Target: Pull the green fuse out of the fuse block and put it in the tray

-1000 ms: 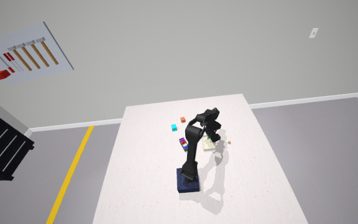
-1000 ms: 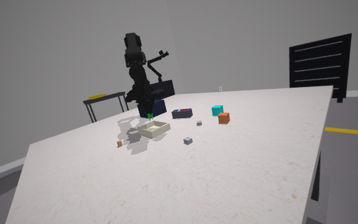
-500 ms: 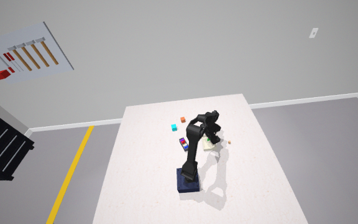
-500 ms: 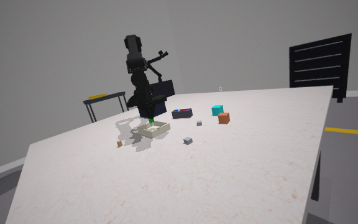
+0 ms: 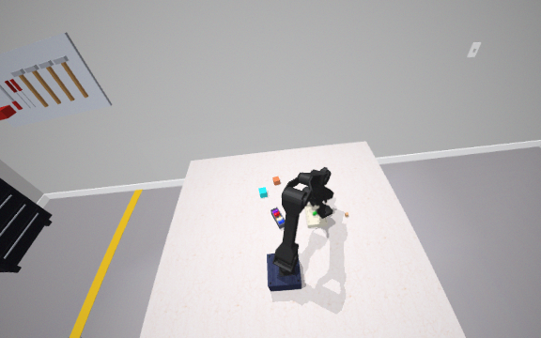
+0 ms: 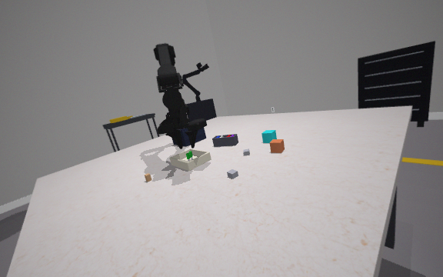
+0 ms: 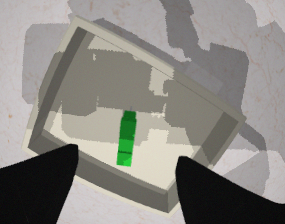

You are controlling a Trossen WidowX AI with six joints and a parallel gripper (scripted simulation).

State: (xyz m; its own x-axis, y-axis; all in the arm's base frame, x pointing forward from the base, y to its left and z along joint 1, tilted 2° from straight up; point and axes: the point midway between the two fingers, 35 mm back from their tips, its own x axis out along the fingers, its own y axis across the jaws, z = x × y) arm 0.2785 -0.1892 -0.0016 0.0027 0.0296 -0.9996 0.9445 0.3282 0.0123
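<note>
My gripper tip is now 30 mm above the green fuse. The rest, counted from my gripper tip: small tan cube (160 mm to the right, 50 mm below, 30 mm behind); then orange cube (270 mm ahead, 180 mm to the left, 40 mm below); then tray (50 mm below).
</note>
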